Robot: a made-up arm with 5 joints.
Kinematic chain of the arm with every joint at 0, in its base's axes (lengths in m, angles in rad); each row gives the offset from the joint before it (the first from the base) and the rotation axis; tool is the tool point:
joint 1: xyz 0 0 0.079 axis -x
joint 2: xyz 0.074 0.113 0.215 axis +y
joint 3: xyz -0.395 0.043 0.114 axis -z
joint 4: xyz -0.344 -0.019 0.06 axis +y
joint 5: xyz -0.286 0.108 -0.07 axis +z
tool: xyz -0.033 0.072 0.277
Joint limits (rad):
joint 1: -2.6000..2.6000
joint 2: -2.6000..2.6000
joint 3: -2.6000..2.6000
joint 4: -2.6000..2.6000
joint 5: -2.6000..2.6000
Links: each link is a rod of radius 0.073 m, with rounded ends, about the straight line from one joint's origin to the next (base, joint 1, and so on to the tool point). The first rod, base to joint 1, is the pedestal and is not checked.
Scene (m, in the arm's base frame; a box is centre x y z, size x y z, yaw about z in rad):
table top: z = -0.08
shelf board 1: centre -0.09 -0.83 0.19 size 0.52 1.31 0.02 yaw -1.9
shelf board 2: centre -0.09 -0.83 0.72 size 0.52 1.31 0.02 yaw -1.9
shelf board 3: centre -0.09 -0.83 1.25 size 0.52 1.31 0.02 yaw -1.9
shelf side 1: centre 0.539 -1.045 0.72 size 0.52 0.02 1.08 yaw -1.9
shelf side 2: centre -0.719 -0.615 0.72 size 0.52 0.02 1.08 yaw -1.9
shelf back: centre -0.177 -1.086 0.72 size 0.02 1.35 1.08 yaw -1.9
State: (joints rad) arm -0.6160 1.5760 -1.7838 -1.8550 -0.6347
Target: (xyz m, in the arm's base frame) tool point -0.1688 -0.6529 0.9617
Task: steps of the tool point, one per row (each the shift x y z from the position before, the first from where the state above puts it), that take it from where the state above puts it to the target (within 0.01 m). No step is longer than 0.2 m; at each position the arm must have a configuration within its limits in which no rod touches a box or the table.
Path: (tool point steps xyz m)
1: 0.0710 0.0980 0.0164
2: 0.0360 0.1107 -0.0022
3: 0.0043 0.1170 -0.0142
4: 0.0216 -0.0555 0.1118
5: -0.0046 -0.0151 0.1375
6: -0.0380 0.0303 0.1450
7: -0.0725 0.0765 0.1316
8: -0.0527 -0.1814 0.0164
9: -0.0672 -0.1695 -0.0164

